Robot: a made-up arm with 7 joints. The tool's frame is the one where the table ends. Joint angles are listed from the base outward.
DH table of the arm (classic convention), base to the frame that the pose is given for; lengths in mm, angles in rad. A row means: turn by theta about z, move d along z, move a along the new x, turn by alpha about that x. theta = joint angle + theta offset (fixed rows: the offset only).
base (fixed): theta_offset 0, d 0, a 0, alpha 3.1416
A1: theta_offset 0, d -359, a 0, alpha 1.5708
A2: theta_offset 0, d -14, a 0, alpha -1.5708
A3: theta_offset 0, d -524, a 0, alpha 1.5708
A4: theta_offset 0, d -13, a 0, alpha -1.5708
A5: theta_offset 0, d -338, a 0, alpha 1.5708
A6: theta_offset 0, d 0, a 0, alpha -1.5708
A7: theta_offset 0, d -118, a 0, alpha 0
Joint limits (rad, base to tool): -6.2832..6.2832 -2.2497..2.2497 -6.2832..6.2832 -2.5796..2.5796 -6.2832..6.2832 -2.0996..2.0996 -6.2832..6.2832
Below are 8 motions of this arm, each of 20 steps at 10 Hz.
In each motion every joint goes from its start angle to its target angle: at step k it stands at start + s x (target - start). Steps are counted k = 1, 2, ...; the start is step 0. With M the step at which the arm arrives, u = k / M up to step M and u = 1 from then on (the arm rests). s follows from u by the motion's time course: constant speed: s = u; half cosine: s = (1 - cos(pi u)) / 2; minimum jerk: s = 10 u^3 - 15 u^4 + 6 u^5.
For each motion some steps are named. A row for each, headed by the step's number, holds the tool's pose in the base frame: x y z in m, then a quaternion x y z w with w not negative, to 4 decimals.
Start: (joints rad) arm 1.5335 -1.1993 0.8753 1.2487 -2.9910 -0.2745 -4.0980
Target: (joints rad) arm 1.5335 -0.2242 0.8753 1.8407 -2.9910 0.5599 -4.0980
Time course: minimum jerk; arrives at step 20
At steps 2, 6, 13, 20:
2: -0.3803 0.4772 0.8432 -0.7950 0.4006 -0.3412 0.3018
6: -0.3812 0.3733 0.9045 -0.7756 0.4350 -0.3033 0.3424
13: -0.3622 -0.0460 0.9385 -0.6846 0.5280 -0.1326 0.4847
20: -0.3466 -0.1806 0.8761 -0.6432 0.5457 -0.0609 0.5337

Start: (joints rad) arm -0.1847 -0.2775 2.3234 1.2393 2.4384 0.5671 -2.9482
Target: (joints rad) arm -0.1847 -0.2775 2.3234 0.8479 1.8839 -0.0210 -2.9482
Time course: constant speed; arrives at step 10
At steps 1, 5, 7, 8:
1: -0.4377 -0.3536 0.9693 -0.5444 0.6453 -0.1121 0.5241
5: -0.4313 -0.3506 1.0169 -0.6398 0.5410 -0.1258 0.5311
7: -0.4229 -0.3469 1.0435 -0.6904 0.4858 -0.1210 0.5222
8: -0.4173 -0.3442 1.0574 -0.7157 0.4578 -0.1156 0.5146

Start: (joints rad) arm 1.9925 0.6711 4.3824 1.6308 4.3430 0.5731 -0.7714
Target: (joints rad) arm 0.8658 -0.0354 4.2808 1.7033 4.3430 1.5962 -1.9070
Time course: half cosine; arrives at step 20
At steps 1, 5, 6, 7, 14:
1: 0.2810 -0.3155 0.8838 0.1421 -0.8785 0.0438 0.4539
5: 0.3277 -0.2012 0.9071 0.2947 -0.8467 0.1224 0.4258
6: 0.3384 -0.1503 0.9143 0.3588 -0.8221 0.1554 0.4138
7: 0.3437 -0.0927 0.9205 0.4289 -0.7867 0.1918 0.4004
14: 0.1707 0.2814 0.9047 0.8023 -0.2681 0.4410 0.3000

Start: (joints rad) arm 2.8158 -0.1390 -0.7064 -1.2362 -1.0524 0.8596 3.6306
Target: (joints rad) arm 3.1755 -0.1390 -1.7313 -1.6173 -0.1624 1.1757 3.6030
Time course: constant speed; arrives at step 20
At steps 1, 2, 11, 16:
1: 0.3238 0.3418 1.0065 -0.7324 -0.4470 0.4730 0.2002
2: 0.3132 0.3491 1.0043 -0.7382 -0.4490 0.4690 0.1828
11: 0.1939 0.3972 0.9902 -0.7769 -0.4961 0.3869 0.0248
16: 0.1119 0.4042 0.9827 0.7808 0.5416 -0.3065 0.0561

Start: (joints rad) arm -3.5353 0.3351 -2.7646 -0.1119 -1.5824 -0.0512 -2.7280
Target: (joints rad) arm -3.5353 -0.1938 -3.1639 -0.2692 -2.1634 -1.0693 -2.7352
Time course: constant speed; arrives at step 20
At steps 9, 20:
9: -0.1413 -0.1024 1.3075 -0.7255 0.6379 0.1644 0.1992
20: 0.1539 -0.0291 1.2707 -0.7772 0.3905 0.4889 0.0663

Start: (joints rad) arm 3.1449 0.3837 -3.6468 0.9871 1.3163 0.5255 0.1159
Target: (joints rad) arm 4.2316 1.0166 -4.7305 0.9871 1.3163 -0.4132 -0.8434
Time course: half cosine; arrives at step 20
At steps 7, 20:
7: -0.0701 0.2913 1.1664 0.8449 -0.4375 -0.1689 0.2573
20: 0.0198 0.7816 0.7358 0.6871 -0.1109 -0.0980 0.7114

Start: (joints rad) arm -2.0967 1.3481 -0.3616 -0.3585 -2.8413 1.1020 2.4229
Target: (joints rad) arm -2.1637 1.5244 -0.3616 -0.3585 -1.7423 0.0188 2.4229
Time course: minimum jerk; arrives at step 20
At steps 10, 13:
10: -0.4274 0.7771 0.6727 0.3470 0.8857 -0.1132 0.2868
13: -0.4543 0.8069 0.6065 0.4419 0.7696 -0.1723 0.4275

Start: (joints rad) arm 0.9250 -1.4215 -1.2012 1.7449 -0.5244 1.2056 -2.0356
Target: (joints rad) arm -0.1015 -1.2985 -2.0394 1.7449 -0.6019 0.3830 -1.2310
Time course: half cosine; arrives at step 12
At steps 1, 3, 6, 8, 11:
1: 0.0522 0.4816 0.4987 -0.4829 -0.1583 0.6102 0.6079
3: -0.0037 0.5020 0.4712 -0.4748 -0.1707 0.7097 0.4916
6: -0.1969 0.5071 0.3881 -0.4244 -0.2119 0.8729 0.1141
8: -0.3495 0.4455 0.3273 0.3649 0.2445 -0.8820 0.1709
11: -0.4780 0.3310 0.2739 0.2937 0.2747 -0.8135 0.4201

